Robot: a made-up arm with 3 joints.
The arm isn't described. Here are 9 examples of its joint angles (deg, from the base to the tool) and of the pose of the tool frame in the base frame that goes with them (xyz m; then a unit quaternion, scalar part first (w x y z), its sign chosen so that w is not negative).
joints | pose
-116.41 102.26 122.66 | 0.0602 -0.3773 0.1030 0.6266 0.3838 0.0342 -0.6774
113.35 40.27 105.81 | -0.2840 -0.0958 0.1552 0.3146 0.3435 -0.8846 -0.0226
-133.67 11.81 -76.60 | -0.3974 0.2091 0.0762 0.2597 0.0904 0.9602 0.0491
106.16 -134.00 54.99 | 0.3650 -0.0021 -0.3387 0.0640 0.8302 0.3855 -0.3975
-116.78 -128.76 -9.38 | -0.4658 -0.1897 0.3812 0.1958 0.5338 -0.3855 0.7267
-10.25 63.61 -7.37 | 0.4779 0.0159 0.0708 0.8398 -0.5269 -0.1302 -0.0132
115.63 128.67 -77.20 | -0.3169 -0.0061 -0.0389 0.4090 0.1007 0.1425 0.8957
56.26 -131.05 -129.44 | 0.1078 -0.3679 0.1727 0.3326 -0.0453 -0.2470 -0.9090
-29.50 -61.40 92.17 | 0.0418 0.3410 0.2783 0.7344 0.2488 0.4472 0.4458
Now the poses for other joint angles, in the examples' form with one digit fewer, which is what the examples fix.
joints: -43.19 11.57 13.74
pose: 0.379 0.131 0.349 0.962 -0.089 -0.253 -0.048
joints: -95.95 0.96 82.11
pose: 0.219 0.157 0.298 0.993 0.000 -0.120 -0.008
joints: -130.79 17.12 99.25
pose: 0.151 0.056 0.344 0.952 0.063 -0.269 -0.135
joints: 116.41 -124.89 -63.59
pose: 0.001 -0.369 -0.266 0.414 0.000 0.206 -0.887
